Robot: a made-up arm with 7 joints.
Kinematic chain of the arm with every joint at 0, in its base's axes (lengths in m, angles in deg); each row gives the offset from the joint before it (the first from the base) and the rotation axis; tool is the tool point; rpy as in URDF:
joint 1: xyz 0 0 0.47 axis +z
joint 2: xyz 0 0 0 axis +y
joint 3: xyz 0 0 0.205 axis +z
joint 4: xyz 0.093 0 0 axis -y
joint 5: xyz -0.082 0 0.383 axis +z
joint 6: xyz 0 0 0 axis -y
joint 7: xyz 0.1 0 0 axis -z
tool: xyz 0 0 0 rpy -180 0 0
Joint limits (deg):
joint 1: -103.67..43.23
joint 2: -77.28..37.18
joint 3: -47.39..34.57
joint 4: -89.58..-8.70
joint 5: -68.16..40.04
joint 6: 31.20..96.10
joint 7: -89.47..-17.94
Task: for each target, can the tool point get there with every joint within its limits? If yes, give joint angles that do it. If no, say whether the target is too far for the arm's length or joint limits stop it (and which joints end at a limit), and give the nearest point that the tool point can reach.
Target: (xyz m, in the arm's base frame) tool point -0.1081 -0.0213 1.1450
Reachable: yes | joints -48.02 -52.70 -8.91 -67.84 -59.56 79.58 -47.33
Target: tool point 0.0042 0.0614 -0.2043
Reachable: no: joint limits stop it (at a limit: joint 1, joint 2, joint 4, joint 6) | nearest point 0.3612 0.4076 0.3155 | short by 0.719 m
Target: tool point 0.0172 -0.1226 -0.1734
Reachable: no: joint limits stop it (at a limit: joint 2, joint 4, joint 6) | nearest point 0.0756 -0.5389 0.3141 | short by 0.644 m
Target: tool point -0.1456 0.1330 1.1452
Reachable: yes | joints -55.70 -35.13 -13.68 -23.20 18.04 69.78 -55.32
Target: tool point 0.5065 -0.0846 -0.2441
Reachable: no: too far | nearest point 0.5403 -0.0902 0.3138 | short by 0.559 m
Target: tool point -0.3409 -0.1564 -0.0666
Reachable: no: joint limits stop it (at a limit: joint 1, joint 2, joint 4, joint 6) | nearest point -0.3718 -0.4116 0.3568 | short by 0.495 m
